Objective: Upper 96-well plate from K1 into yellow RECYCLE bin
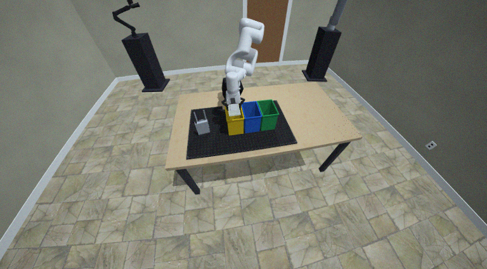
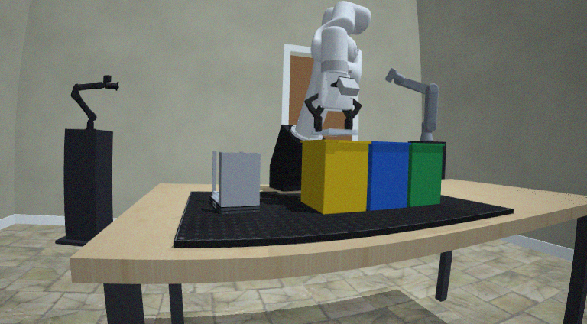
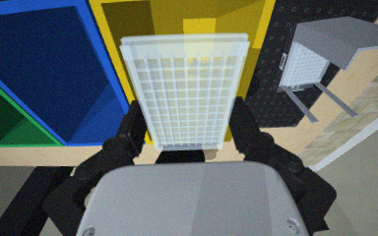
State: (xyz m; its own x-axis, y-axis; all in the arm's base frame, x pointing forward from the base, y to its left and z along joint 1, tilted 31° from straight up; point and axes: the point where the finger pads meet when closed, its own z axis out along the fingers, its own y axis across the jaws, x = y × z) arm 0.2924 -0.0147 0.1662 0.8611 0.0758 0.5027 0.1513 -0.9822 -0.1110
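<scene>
Right now my hand is 12 cm above the yellow bin. The rest, counted from my hand: blue bin 2 cm behind, 13 cm to the left, 12 cm below; then green bin 5 cm behind, 26 cm to the left, 12 cm below.
</scene>
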